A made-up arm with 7 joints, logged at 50 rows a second.
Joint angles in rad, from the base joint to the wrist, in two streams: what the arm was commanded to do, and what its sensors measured. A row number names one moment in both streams.
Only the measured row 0 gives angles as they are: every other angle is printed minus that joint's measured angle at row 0.
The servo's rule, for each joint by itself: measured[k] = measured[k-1] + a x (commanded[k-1-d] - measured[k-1]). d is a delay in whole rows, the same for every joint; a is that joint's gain. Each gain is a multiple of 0.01, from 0.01 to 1. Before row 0 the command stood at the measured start. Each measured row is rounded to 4 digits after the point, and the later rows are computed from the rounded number. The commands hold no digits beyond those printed.
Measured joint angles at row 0:
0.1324 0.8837 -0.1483 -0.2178 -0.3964 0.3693 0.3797
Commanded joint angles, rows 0 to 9:
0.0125 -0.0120 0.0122 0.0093 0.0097 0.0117 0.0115
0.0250 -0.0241 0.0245 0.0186 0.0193 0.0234 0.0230
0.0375 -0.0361 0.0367 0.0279 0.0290 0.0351 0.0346
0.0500 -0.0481 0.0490 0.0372 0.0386 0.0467 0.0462
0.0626 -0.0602 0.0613 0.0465 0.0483 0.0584 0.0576
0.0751 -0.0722 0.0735 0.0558 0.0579 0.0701 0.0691
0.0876 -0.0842 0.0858 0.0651 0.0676 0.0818 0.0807
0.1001 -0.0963 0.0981 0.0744 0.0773 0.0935 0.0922
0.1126 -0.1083 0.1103 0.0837 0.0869 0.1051 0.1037
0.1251 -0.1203 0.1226 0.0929 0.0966 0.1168 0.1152
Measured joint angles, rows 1 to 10:
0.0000 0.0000 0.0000 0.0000 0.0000 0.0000 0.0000
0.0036 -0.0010 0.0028 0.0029 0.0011 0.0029 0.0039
0.0098 -0.0028 0.0078 0.0078 0.0031 0.0080 0.0104
0.0178 -0.0055 0.0144 0.0140 0.0059 0.0148 0.0186
0.0271 -0.0089 0.0224 0.0212 0.0095 0.0228 0.0280
0.0374 -0.0130 0.0313 0.0290 0.0138 0.0317 0.0381
0.0483 -0.0177 0.0410 0.0373 0.0187 0.0413 0.0486
0.0597 -0.0230 0.0513 0.0459 0.0241 0.0514 0.0595
0.0714 -0.0289 0.0621 0.0547 0.0300 0.0619 0.0706
0.0833 -0.0353 0.0732 0.0637 0.0363 0.0727 0.0819
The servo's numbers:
d 1
a 0.29 0.08 0.23 0.31 0.11 0.25 0.34

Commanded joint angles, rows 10 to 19:
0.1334 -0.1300 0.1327 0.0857 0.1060 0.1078 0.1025
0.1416 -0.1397 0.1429 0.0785 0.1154 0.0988 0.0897
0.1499 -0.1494 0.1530 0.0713 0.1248 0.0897 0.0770
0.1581 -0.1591 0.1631 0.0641 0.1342 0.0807 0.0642
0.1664 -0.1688 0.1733 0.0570 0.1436 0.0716 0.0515
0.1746 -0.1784 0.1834 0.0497 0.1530 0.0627 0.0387
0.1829 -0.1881 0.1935 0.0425 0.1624 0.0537 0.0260
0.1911 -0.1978 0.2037 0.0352 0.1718 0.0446 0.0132
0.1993 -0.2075 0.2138 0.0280 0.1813 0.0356 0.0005
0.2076 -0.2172 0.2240 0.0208 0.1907 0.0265 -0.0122
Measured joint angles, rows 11 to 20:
0.0954 -0.0421 0.0846 0.0728 0.0429 0.0837 0.0932
0.1064 -0.0491 0.0957 0.0768 0.0498 0.0897 0.0964
0.1166 -0.0563 0.1066 0.0773 0.0570 0.0920 0.0941
0.1263 -0.0637 0.1173 0.0754 0.0645 0.0914 0.0883
0.1355 -0.0713 0.1278 0.0719 0.0722 0.0887 0.0801
0.1445 -0.0791 0.1383 0.0673 0.0801 0.0844 0.0704
0.1532 -0.0870 0.1487 0.0618 0.0881 0.0790 0.0596
0.1618 -0.0951 0.1590 0.0558 0.0963 0.0727 0.0482
0.1703 -0.1033 0.1693 0.0494 0.1046 0.0657 0.0363
0.1787 -0.1116 0.1795 0.0428 0.1130 0.0582 0.0241

